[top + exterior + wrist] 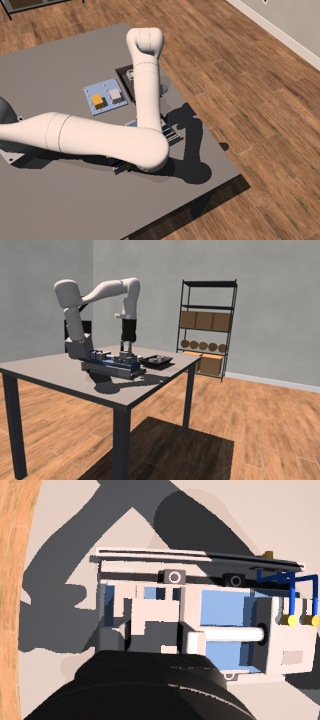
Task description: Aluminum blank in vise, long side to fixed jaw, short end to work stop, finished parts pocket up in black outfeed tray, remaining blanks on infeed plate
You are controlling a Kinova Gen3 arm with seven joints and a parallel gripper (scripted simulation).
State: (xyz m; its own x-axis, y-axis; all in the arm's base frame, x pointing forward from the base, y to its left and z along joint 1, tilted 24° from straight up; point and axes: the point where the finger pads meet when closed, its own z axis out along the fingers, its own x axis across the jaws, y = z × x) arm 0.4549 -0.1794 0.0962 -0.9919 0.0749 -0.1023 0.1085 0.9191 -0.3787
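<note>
Now: the fixed jaw 30 mm ahead of my hand and 50 mm below it. Round my hand: yellow brass blank (110 mm behind, 280 mm to the left, 100 mm below); then vise (70 mm behind, 10 mm to the left, 90 mm below); then infeed plate (60 mm behind, 310 mm to the left, 120 mm below).
</note>
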